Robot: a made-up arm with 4 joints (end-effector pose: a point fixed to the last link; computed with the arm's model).
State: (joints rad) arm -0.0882 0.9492 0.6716 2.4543
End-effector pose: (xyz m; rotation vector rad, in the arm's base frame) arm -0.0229 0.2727 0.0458 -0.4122 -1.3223 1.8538
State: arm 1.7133 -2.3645 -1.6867 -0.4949
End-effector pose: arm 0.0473 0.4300 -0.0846 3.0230 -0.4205 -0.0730
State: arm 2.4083 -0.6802 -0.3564 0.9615
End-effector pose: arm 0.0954 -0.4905 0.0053 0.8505 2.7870 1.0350
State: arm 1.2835 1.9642 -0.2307 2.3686
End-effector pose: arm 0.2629 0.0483 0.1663 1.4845 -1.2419 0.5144
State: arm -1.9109 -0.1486 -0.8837 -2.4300
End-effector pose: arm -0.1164 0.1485 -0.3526 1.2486 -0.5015 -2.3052
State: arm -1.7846 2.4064 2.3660 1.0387
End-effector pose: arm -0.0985 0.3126 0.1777 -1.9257 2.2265 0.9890
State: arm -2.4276 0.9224 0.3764 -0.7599
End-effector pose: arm 0.7501 0.1025 0.0626 1.4519 -1.9679 0.7975
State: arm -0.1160 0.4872 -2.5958 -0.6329
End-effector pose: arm 0.6065 -0.4740 0.1038 -0.6065 2.2758 0.3224
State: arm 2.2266 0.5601 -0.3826 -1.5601
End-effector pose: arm 0.4397 -0.1612 0.5222 -1.6497 2.4019 -1.0342
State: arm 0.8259 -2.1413 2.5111 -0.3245
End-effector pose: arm 0.8710 -0.3349 0.1304 0.3509 -0.8369 1.9981
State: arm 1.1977 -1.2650 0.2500 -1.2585
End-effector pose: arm -0.1732 -0.5750 0.6839 -1.2279 0.0788 -0.2262
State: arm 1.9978 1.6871 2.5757 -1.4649
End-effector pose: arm -0.2602 0.5303 -0.6394 -0.7044 -1.3880 -2.5029
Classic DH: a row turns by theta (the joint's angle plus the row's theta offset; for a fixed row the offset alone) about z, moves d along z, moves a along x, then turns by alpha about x. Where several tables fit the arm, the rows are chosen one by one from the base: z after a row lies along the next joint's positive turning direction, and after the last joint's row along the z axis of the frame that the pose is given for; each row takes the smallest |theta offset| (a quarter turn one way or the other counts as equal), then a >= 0, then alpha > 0; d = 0 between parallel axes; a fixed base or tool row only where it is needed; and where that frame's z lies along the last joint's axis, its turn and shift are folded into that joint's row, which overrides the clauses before.
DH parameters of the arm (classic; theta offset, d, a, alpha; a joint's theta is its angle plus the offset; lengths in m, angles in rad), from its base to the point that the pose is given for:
base (fixed): 0 0.0419 0 -1.5708
joint 1: -1.5708 -0.1043 0.0547 -1.5708
joint 2: 0 0.0692 -0.2355 -1.5708
joint 3: 1.5708 0.0813 0.3965 1.5708
joint 4: 1.4694 0 0.3706 0
tool (fixed): 1.6722 -0.0208 0 0

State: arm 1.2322 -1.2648 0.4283 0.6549
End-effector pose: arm 0.2771 -0.5462 0.2515 -0.6501 1.0055 1.5348
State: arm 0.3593 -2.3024 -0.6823 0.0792
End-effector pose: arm -0.1050 0.2002 0.4963 -2.3023 0.6145 -0.3424
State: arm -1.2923 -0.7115 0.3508 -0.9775
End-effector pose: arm -0.0125 -0.6272 -0.5814 0.1171 -1.8264 -1.0671
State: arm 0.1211 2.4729 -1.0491 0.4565
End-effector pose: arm -0.1058 0.2407 -0.1470 2.4533 -0.0415 1.3453
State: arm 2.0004 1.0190 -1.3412 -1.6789
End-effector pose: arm 0.3358 -0.5313 0.0242 0.9582 -2.6160 0.1149
